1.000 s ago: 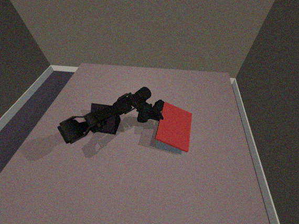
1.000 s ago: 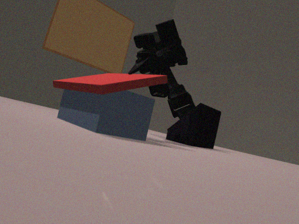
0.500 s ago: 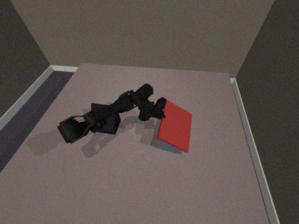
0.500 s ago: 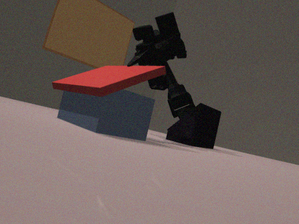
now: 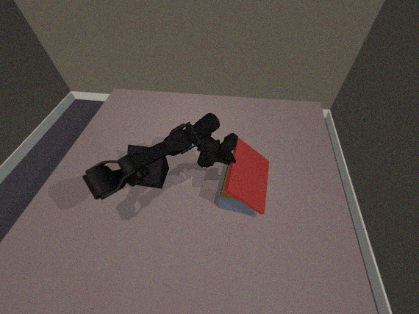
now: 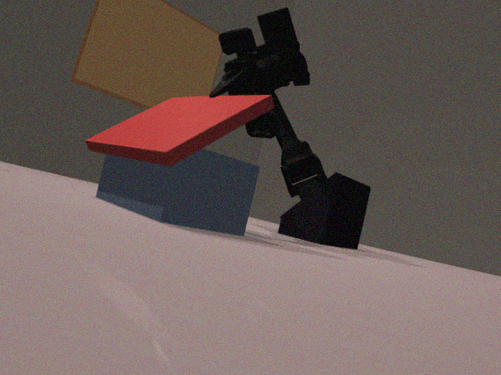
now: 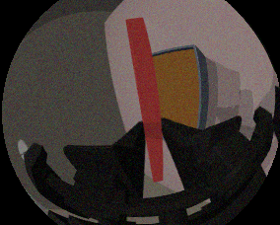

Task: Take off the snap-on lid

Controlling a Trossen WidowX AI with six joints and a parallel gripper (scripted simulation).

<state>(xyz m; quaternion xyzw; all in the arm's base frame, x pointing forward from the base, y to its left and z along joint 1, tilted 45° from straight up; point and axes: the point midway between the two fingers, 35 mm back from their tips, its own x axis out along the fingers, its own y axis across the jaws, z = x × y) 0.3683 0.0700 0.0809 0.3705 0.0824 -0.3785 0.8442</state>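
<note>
The red lid lies 6 cm ahead of my gripper tip, 1 cm to the right of it and 5 cm below it. Also, from my gripper tip: blue storage box (4 cm ahead, 1 cm to the right, 13 cm below).
</note>
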